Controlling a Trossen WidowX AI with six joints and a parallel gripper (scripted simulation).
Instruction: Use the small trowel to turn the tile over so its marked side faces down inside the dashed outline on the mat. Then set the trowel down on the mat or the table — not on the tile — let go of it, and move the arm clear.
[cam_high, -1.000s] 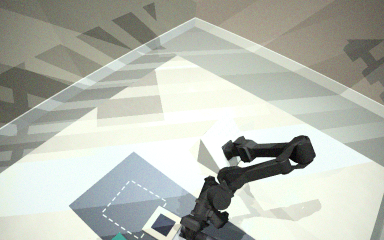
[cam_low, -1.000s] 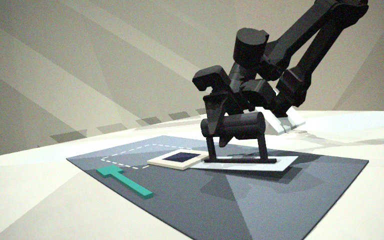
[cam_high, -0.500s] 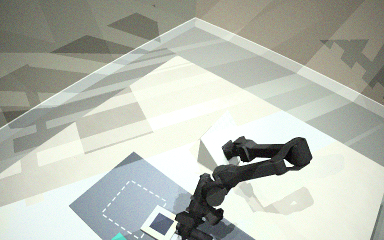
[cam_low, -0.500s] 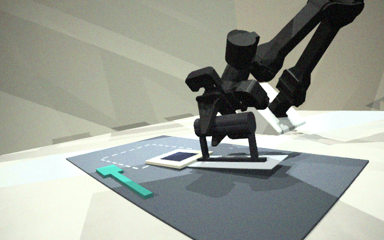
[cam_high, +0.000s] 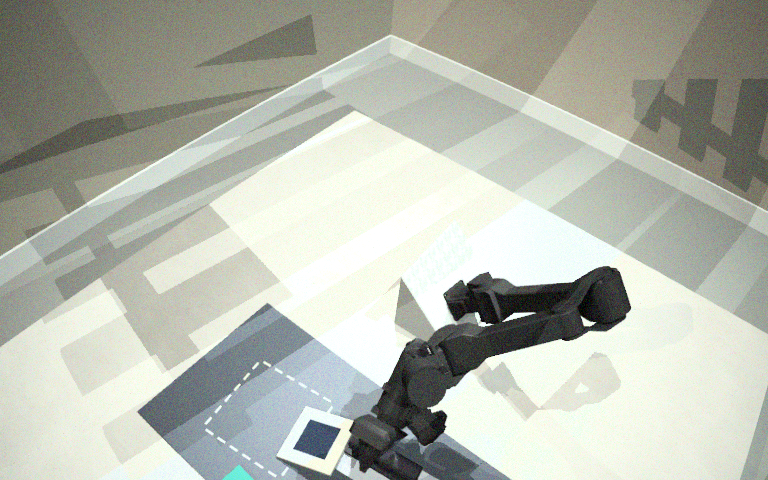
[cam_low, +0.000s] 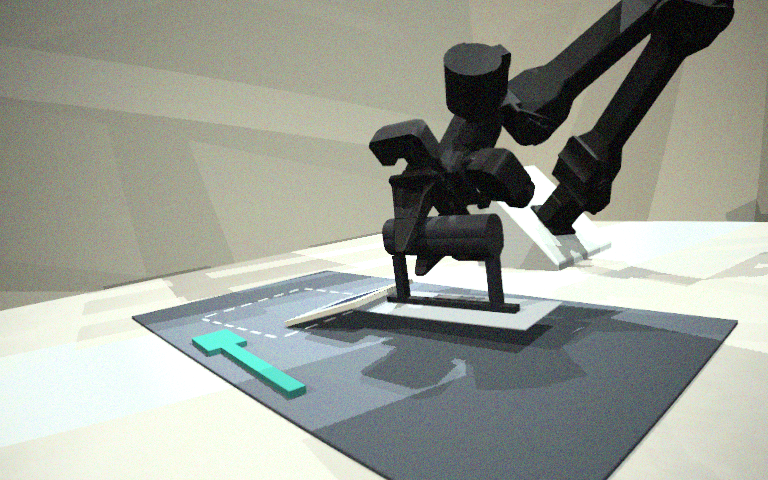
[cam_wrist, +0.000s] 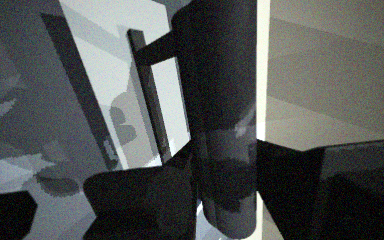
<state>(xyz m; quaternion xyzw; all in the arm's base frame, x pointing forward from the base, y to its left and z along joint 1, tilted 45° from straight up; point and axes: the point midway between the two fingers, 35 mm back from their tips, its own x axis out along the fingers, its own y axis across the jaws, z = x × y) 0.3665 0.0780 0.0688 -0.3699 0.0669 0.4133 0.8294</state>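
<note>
Now: the tile 110 mm to the right of my gripper tip and 50 mm below it. Also, from my gripper tip: trowel 20 mm behind, 10 mm to the right, 10 mm below; teal t-shaped flat piece 150 mm ahead, 90 mm to the right, 70 mm below; grey mat 10 mm ahead, 80 mm to the right, 90 mm below.
</note>
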